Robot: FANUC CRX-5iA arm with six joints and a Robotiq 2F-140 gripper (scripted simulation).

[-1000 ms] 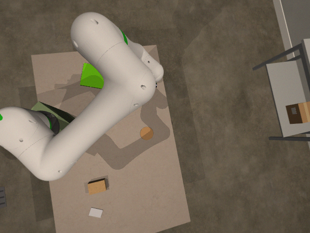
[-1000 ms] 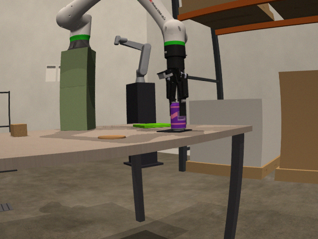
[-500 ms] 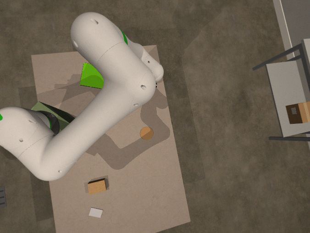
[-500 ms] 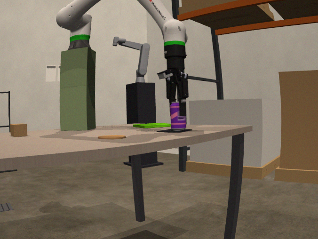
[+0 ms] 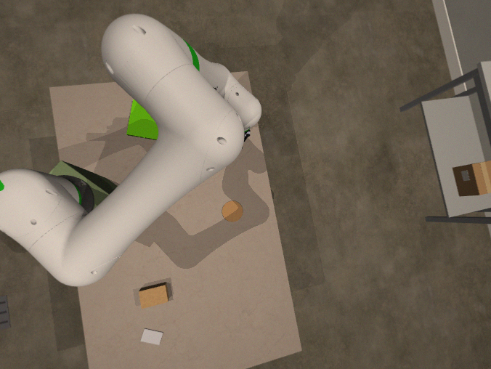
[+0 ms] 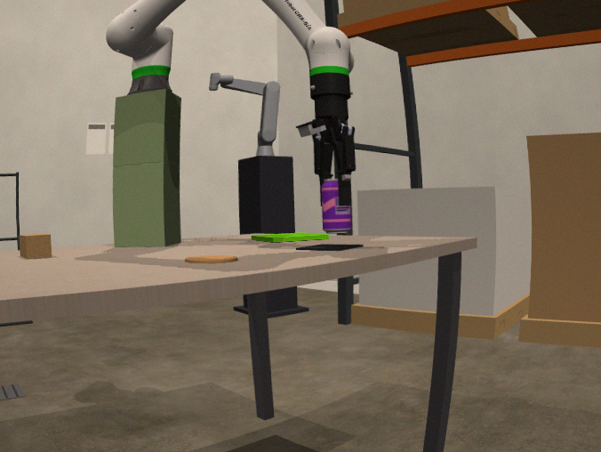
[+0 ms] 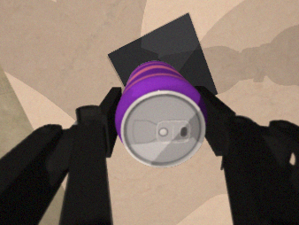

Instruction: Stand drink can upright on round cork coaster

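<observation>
The round cork coaster is 320 mm to the right of my hand, 120 mm below it and 10 mm ahead of it. The rest, counted from my hand: purple drink can (30 mm below); flat green square (360 mm behind, 130 mm to the left, 110 mm below); dark square coaster (120 mm below, 10 mm to the right, 10 mm behind).
</observation>
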